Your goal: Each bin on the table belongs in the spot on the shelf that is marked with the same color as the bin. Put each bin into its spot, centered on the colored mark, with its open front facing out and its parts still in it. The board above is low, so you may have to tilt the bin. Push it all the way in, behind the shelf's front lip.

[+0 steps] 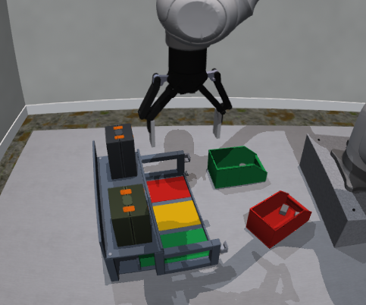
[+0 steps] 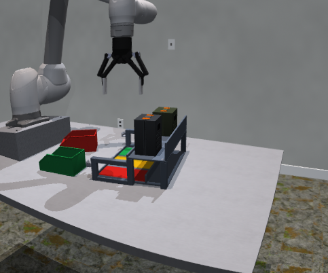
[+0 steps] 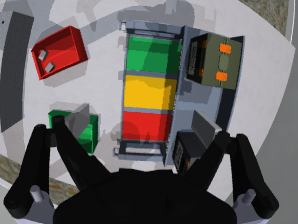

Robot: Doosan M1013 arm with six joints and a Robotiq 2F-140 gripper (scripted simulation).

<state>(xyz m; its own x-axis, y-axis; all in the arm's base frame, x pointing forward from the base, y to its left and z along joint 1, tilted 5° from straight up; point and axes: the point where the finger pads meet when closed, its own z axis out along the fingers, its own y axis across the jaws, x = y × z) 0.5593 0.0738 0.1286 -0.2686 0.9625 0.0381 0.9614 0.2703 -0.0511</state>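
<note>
The red bin is 270 mm behind my hand, 240 mm below it and 20 mm to the left of it. The rest, counted from my hand: green bin (240 mm below, 200 mm to the right, 170 mm behind).
</note>
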